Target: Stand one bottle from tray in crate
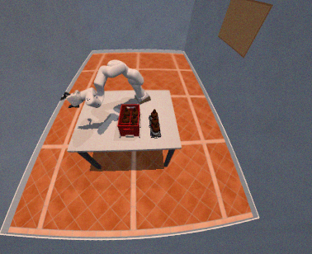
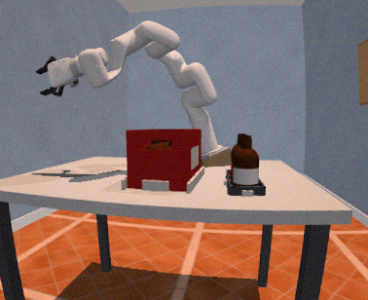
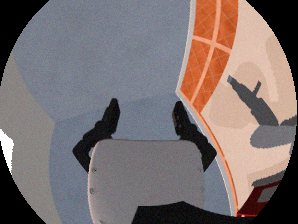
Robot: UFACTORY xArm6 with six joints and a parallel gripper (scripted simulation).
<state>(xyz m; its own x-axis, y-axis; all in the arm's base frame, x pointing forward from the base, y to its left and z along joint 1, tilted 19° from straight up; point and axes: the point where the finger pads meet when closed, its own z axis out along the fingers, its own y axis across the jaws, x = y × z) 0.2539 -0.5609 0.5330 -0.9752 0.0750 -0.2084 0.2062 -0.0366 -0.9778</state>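
My hand is 750 mm to the right of the brown bottle, 280 mm above it and 160 mm short of it. Round my hand: red crate 510 mm to the left, 280 mm below, 90 mm ahead; then tray 750 mm to the left, 360 mm below, 160 mm ahead.
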